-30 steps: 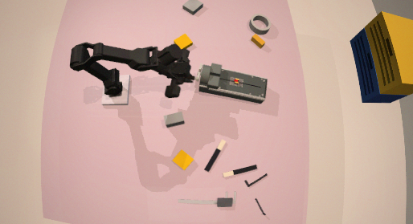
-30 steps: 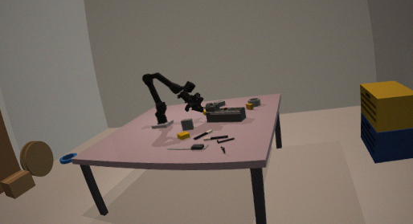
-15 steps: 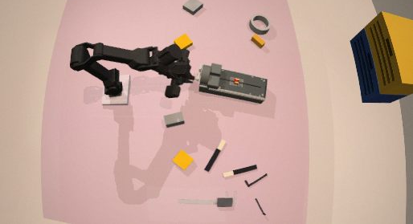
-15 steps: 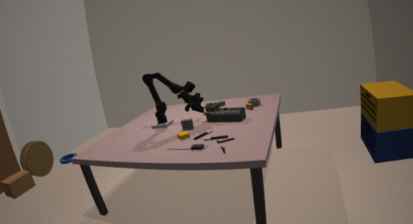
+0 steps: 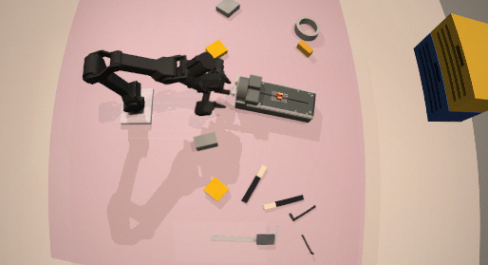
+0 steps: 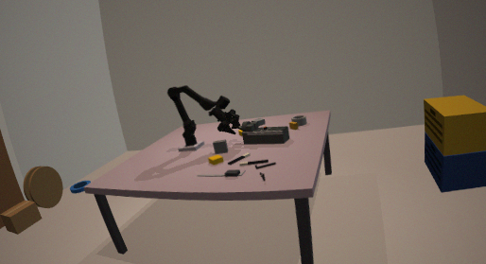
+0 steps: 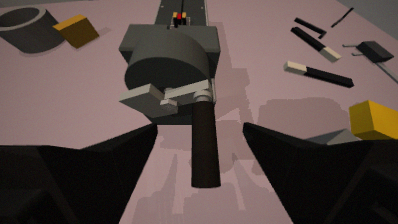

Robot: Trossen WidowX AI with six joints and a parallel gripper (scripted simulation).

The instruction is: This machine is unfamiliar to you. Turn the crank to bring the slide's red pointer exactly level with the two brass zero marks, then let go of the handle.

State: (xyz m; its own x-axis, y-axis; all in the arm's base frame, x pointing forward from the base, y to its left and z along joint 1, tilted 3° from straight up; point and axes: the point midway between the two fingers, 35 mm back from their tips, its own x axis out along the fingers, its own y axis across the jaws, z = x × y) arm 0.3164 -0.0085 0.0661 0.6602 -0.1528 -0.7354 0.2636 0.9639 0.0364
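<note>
Now: gripper tip 30 mm below the dark crank handle and 20 mm past it. The rest, counted from my gripper tip: orange block: 310 mm ahead, 190 mm to the left, 50 mm below; red pointer: 160 mm ahead, 20 mm to the right, 10 mm above.
</note>
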